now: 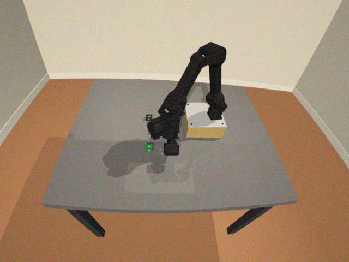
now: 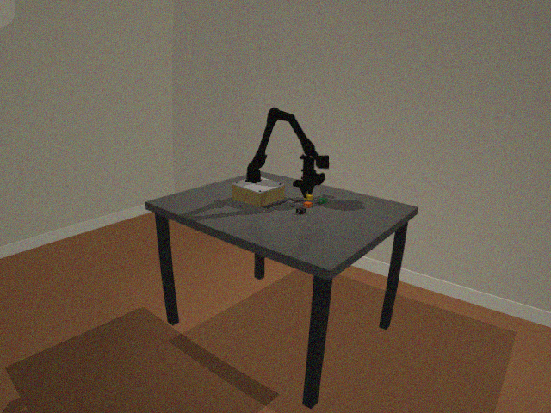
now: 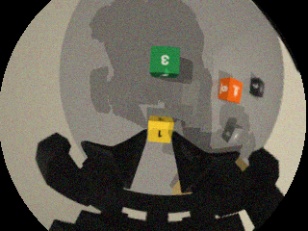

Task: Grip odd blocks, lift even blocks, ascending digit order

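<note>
Right now my gripper tip is 10 mm short of the yellow block. Also, from my gripper tip: green block: 90 mm ahead, 10 mm to the right; orange block: 60 mm ahead, 120 mm to the right; grey block: 20 mm behind, 150 mm to the right.
</note>
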